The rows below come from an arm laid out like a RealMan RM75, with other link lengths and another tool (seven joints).
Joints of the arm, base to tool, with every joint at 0 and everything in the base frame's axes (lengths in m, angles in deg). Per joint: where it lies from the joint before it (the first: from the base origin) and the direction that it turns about. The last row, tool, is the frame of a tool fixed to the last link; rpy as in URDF.
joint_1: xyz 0 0 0.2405 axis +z
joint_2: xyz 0 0 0 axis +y
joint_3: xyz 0 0 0.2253 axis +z
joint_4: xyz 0 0 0 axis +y
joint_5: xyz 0 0 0.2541 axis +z
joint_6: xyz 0 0 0 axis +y
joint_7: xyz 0 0 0.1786 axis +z
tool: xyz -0.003 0.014 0.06 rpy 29.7 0 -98
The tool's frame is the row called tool.
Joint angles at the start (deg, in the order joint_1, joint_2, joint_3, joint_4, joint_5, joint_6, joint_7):
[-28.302, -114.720, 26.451, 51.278, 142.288, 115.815, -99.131]
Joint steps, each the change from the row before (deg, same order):
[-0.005, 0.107, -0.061, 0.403, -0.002, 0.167, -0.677]
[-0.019, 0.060, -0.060, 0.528, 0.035, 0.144, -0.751]
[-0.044, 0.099, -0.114, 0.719, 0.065, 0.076, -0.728]
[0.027, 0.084, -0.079, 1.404, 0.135, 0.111, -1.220]
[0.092, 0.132, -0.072, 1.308, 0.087, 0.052, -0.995]
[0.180, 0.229, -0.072, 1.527, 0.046, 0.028, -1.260]
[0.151, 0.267, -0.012, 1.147, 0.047, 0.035, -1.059]
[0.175, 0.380, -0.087, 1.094, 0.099, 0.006, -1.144]
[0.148, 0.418, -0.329, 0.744, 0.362, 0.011, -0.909]
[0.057, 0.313, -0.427, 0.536, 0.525, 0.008, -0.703]
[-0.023, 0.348, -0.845, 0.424, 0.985, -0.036, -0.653]
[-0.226, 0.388, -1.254, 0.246, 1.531, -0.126, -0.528]
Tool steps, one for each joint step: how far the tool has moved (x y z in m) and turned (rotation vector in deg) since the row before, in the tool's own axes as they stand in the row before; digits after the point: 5 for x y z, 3 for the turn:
[0.00016, -0.00027, -0.00225, 0.017, 0.031, -0.537]
[0.00027, -0.00008, -0.00238, 0.035, 0.100, -0.594]
[0.00092, 0.00000, -0.00344, -0.009, 0.405, -0.621]
[0.00157, -0.00042, -0.00546, 0.065, 0.781, -1.080]
[0.00184, -0.00081, -0.00535, -0.007, 0.864, -0.971]
[0.00248, -0.00139, -0.00665, -0.073, 1.027, -1.297]
[0.00211, -0.00141, -0.00545, -0.008, 0.789, -1.105]
[0.00271, -0.00198, -0.00601, -0.049, 0.815, -1.317]
[0.00312, -0.00287, -0.00509, -0.037, 0.637, -1.373]
[0.00283, -0.00257, -0.00383, 0.000, 0.478, -1.227]
[0.00405, -0.00358, -0.00396, -0.032, 0.498, -1.599]
[0.00531, -0.00396, -0.00403, -0.012, 0.567, -1.865]

